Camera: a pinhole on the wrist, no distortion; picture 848 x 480 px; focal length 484.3 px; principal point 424.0 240.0 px. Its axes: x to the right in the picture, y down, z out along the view. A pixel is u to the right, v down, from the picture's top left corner.
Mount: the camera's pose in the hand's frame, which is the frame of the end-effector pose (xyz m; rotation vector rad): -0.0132 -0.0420 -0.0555 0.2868 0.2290 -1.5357
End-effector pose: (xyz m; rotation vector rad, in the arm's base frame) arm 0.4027 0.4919 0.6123 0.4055 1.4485 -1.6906
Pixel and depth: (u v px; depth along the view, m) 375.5 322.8 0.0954
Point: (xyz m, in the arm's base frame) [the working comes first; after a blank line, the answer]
In the camera's frame: -0.0096 0.0163 0.0954

0.3648 0.4545 0.6642
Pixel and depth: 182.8 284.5 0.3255
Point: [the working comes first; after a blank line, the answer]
In the camera's frame: -0.1621 0.0299 0.3255

0.4901 0.2096 0.6914
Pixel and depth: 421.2 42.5 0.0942
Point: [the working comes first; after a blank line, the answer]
In the camera's frame: -0.0005 -0.0384 0.0942

0.3882 0.4810 0.7070
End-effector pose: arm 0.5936 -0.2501 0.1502 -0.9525 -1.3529 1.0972
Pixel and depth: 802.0 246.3 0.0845
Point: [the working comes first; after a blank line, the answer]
In the camera's frame: 0.0660 0.0011 0.0845

0.5978 -0.2959 0.2744
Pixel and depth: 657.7 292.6 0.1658
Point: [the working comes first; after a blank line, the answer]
In the camera's frame: 0.0800 0.0180 0.1658

0.5258 -0.2982 0.3181
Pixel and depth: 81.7 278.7 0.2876
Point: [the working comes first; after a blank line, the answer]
In the camera's frame: -0.2033 0.0230 0.2876

0.3095 -0.2657 0.1007
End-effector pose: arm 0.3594 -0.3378 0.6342 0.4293 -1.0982 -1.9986
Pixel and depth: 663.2 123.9 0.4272
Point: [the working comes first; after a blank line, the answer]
In the camera's frame: 0.2110 -0.1024 0.4272

0.0831 0.0270 0.4678
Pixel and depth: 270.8 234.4 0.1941
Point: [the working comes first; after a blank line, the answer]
In the camera's frame: -0.0614 -0.0022 0.1941

0.2606 -0.2241 0.6776
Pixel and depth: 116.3 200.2 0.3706
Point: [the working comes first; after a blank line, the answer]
In the camera's frame: -0.2355 -0.0305 0.3706

0.1999 -0.1048 0.8881
